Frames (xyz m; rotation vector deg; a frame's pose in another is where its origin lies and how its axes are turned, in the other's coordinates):
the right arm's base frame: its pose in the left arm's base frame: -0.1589 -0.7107 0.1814 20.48 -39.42 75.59
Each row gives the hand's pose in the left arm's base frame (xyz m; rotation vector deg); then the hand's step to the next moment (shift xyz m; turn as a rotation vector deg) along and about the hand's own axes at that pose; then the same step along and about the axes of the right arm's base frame.
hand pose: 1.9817 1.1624 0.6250 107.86 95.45 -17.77
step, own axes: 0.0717 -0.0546 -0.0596 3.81 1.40 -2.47
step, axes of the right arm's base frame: 0.0628 0.0729 -0.0492 3.74 -0.46 -2.89
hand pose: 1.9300 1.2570 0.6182 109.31 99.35 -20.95
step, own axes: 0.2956 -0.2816 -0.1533 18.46 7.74 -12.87
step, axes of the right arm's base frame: 0.1787 0.3399 -0.2067 19.15 -3.02 -13.81
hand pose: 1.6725 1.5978 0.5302 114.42 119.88 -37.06
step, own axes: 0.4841 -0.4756 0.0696 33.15 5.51 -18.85
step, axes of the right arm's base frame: 0.1486 0.6191 -0.2449 30.72 3.08 -23.06
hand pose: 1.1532 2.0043 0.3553 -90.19 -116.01 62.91
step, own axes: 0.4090 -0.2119 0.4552 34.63 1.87 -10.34
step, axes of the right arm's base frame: -0.0348 0.6341 -0.1270 26.49 11.36 -21.88
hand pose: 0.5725 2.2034 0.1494 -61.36 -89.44 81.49
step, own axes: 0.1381 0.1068 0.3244 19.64 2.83 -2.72
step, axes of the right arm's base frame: -0.1099 0.3507 -0.0254 12.61 9.12 -12.60
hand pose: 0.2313 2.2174 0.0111 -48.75 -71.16 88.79
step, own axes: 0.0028 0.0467 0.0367 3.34 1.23 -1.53
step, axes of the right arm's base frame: -0.0357 0.0467 -0.0089 1.82 0.99 -3.27
